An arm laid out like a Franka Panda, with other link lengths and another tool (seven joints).
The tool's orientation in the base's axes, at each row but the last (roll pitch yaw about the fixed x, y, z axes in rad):
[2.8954, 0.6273, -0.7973]
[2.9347, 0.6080, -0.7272]
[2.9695, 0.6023, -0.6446]
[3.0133, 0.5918, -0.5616]
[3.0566, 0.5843, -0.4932]
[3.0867, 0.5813, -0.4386]
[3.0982, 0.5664, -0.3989]
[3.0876, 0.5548, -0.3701]
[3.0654, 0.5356, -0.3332]
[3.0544, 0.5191, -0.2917]
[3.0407, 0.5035, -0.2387]
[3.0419, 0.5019, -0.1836]
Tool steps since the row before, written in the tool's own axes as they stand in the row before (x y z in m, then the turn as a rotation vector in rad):
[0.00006, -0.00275, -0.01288, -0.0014, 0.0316, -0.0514]
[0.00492, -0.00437, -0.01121, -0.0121, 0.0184, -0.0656]
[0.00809, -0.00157, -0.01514, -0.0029, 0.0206, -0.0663]
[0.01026, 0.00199, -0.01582, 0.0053, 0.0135, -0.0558]
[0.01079, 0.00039, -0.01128, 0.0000, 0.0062, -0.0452]
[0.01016, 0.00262, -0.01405, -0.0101, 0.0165, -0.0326]
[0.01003, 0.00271, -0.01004, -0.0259, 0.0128, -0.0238]
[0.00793, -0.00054, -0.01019, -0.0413, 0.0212, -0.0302]
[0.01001, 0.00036, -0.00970, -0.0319, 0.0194, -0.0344]
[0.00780, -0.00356, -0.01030, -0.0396, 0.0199, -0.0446]
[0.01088, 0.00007, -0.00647, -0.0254, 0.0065, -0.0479]
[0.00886, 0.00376, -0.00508, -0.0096, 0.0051, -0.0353]
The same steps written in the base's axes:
[0.00904, -0.00094, 0.00954, 0.0098, -0.0360, 0.0474]
[0.01169, -0.00159, 0.00546, 0.0186, -0.0226, 0.0627]
[0.01445, -0.00568, 0.00749, 0.0239, -0.0291, 0.0584]
[0.01476, -0.00923, 0.00751, 0.0273, -0.0246, 0.0444]
[0.01367, -0.00670, 0.00345, 0.0210, -0.0140, 0.0380]
[0.01395, -0.00858, 0.00627, 0.0028, -0.0175, 0.0335]
[0.01193, -0.00750, 0.00318, -0.0127, -0.0074, 0.0344]
[0.01166, -0.00336, 0.00445, -0.0244, -0.0115, 0.0484]
[0.01294, -0.00408, 0.00323, -0.0141, -0.0128, 0.0470]
[0.01249, 0.00089, 0.00477, -0.0156, -0.0120, 0.0597]
[0.01242, -0.00242, 0.00039, 0.0006, -0.0018, 0.0546]
[0.00961, -0.00508, 0.00050, 0.0083, -0.0031, 0.0359]

